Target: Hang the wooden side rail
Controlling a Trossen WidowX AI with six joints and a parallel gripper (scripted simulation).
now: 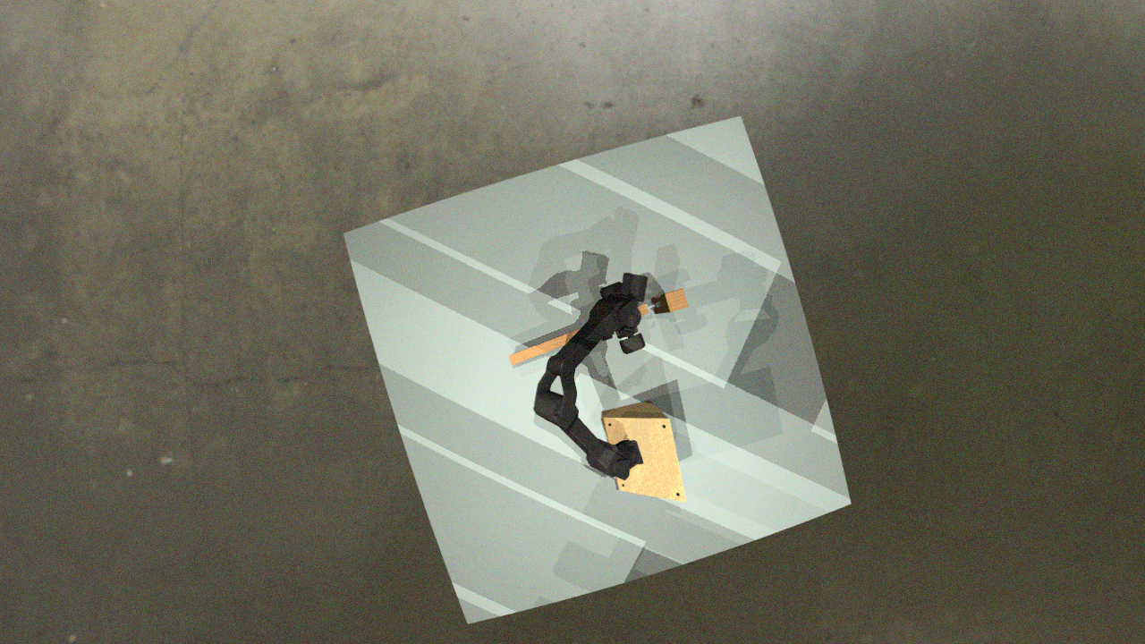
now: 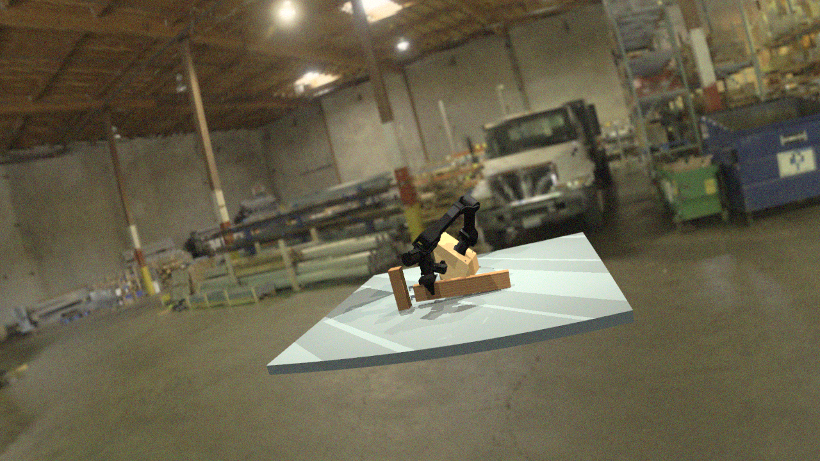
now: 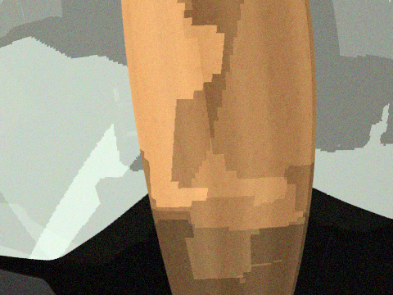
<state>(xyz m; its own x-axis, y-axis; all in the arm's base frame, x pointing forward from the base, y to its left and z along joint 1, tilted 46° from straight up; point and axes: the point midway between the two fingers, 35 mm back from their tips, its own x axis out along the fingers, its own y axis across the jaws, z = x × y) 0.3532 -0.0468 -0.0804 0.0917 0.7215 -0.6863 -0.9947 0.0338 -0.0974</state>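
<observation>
The headboard post lies 14 cm to the right of my gripper tip and 4 cm above it.
</observation>
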